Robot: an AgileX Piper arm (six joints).
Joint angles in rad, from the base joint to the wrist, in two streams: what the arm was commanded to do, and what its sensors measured. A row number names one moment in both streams.
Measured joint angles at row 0: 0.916 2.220 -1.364 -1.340 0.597 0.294
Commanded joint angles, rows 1 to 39: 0.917 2.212 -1.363 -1.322 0.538 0.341; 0.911 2.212 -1.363 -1.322 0.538 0.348; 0.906 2.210 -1.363 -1.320 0.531 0.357; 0.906 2.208 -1.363 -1.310 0.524 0.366; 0.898 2.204 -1.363 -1.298 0.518 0.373; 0.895 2.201 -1.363 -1.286 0.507 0.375; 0.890 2.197 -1.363 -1.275 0.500 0.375; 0.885 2.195 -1.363 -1.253 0.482 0.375; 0.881 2.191 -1.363 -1.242 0.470 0.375; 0.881 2.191 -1.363 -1.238 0.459 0.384; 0.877 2.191 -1.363 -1.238 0.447 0.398; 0.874 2.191 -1.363 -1.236 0.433 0.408; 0.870 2.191 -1.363 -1.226 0.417 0.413; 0.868 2.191 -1.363 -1.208 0.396 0.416; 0.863 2.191 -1.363 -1.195 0.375 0.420; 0.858 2.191 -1.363 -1.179 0.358 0.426; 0.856 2.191 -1.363 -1.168 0.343 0.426; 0.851 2.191 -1.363 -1.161 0.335 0.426; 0.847 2.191 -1.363 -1.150 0.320 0.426; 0.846 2.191 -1.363 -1.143 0.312 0.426; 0.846 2.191 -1.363 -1.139 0.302 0.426; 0.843 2.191 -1.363 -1.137 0.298 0.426; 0.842 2.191 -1.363 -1.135 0.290 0.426; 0.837 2.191 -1.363 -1.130 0.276 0.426; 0.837 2.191 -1.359 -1.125 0.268 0.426; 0.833 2.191 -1.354 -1.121 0.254 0.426; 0.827 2.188 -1.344 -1.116 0.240 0.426; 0.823 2.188 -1.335 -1.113 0.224 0.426; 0.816 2.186 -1.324 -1.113 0.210 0.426; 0.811 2.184 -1.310 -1.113 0.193 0.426; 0.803 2.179 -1.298 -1.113 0.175 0.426; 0.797 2.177 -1.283 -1.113 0.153 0.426; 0.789 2.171 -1.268 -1.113 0.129 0.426; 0.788 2.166 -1.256 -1.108 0.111 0.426; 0.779 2.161 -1.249 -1.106 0.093 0.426; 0.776 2.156 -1.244 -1.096 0.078 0.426; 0.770 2.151 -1.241 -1.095 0.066 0.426; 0.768 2.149 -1.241 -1.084 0.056 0.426; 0.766 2.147 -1.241 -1.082 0.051 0.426
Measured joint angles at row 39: 0.774 2.152 -1.263 -1.108 0.105 0.425
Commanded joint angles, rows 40 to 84: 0.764 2.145 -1.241 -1.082 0.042 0.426; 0.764 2.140 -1.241 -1.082 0.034 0.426; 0.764 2.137 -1.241 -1.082 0.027 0.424; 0.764 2.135 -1.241 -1.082 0.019 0.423; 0.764 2.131 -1.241 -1.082 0.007 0.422; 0.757 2.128 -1.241 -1.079 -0.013 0.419; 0.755 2.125 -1.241 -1.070 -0.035 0.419; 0.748 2.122 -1.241 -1.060 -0.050 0.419; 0.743 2.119 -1.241 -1.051 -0.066 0.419; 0.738 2.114 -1.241 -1.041 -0.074 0.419; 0.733 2.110 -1.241 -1.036 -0.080 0.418; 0.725 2.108 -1.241 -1.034 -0.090 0.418; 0.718 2.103 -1.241 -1.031 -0.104 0.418; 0.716 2.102 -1.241 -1.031 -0.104 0.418; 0.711 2.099 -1.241 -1.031 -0.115 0.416; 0.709 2.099 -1.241 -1.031 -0.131 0.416; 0.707 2.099 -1.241 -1.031 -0.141 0.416; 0.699 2.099 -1.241 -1.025 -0.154 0.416; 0.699 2.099 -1.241 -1.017 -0.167 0.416; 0.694 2.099 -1.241 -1.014 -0.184 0.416; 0.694 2.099 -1.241 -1.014 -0.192 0.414; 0.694 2.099 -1.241 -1.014 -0.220 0.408; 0.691 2.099 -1.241 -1.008 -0.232 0.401; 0.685 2.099 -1.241 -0.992 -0.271 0.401; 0.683 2.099 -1.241 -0.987 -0.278 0.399; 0.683 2.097 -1.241 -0.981 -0.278 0.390; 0.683 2.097 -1.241 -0.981 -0.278 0.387; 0.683 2.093 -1.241 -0.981 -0.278 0.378; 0.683 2.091 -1.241 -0.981 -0.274 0.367; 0.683 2.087 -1.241 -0.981 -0.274 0.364; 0.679 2.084 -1.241 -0.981 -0.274 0.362; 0.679 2.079 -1.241 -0.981 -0.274 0.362; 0.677 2.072 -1.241 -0.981 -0.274 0.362; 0.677 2.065 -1.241 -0.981 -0.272 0.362; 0.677 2.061 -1.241 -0.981 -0.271 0.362; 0.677 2.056 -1.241 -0.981 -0.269 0.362; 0.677 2.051 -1.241 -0.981 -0.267 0.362; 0.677 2.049 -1.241 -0.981 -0.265 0.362; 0.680 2.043 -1.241 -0.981 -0.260 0.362; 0.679 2.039 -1.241 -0.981 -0.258 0.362; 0.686 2.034 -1.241 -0.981 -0.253 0.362; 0.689 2.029 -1.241 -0.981 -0.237 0.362; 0.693 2.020 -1.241 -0.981 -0.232 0.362; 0.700 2.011 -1.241 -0.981 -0.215 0.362; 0.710 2.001 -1.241 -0.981 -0.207 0.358
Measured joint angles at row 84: 0.688 2.044 -1.241 -0.991 -0.233 0.368
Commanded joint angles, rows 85 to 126: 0.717 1.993 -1.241 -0.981 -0.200 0.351; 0.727 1.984 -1.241 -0.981 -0.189 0.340; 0.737 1.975 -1.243 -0.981 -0.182 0.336; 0.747 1.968 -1.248 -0.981 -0.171 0.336; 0.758 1.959 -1.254 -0.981 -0.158 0.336; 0.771 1.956 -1.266 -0.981 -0.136 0.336; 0.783 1.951 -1.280 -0.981 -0.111 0.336; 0.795 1.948 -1.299 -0.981 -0.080 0.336; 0.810 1.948 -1.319 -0.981 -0.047 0.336; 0.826 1.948 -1.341 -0.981 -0.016 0.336; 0.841 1.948 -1.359 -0.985 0.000 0.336; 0.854 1.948 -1.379 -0.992 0.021 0.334; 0.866 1.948 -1.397 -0.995 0.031 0.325; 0.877 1.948 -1.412 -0.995 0.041 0.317; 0.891 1.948 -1.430 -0.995 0.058 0.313; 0.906 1.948 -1.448 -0.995 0.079 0.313; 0.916 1.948 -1.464 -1.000 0.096 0.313; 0.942 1.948 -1.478 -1.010 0.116 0.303; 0.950 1.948 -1.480 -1.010 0.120 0.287; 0.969 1.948 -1.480 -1.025 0.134 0.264; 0.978 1.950 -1.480 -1.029 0.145 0.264; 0.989 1.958 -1.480 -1.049 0.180 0.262; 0.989 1.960 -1.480 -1.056 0.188 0.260; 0.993 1.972 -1.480 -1.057 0.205 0.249; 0.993 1.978 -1.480 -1.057 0.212 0.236; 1.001 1.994 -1.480 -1.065 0.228 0.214; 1.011 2.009 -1.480 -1.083 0.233 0.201; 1.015 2.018 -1.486 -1.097 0.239 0.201; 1.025 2.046 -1.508 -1.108 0.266 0.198; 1.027 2.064 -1.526 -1.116 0.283 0.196; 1.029 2.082 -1.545 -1.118 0.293 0.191; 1.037 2.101 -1.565 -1.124 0.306 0.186; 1.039 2.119 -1.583 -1.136 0.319 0.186; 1.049 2.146 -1.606 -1.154 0.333 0.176; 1.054 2.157 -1.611 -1.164 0.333 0.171; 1.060 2.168 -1.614 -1.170 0.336 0.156; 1.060 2.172 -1.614 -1.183 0.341 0.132; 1.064 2.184 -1.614 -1.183 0.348 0.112; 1.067 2.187 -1.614 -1.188 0.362 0.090; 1.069 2.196 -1.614 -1.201 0.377 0.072; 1.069 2.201 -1.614 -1.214 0.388 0.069; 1.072 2.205 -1.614 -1.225 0.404 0.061
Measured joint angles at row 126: 1.063 2.193 -1.602 -1.176 0.356 0.107
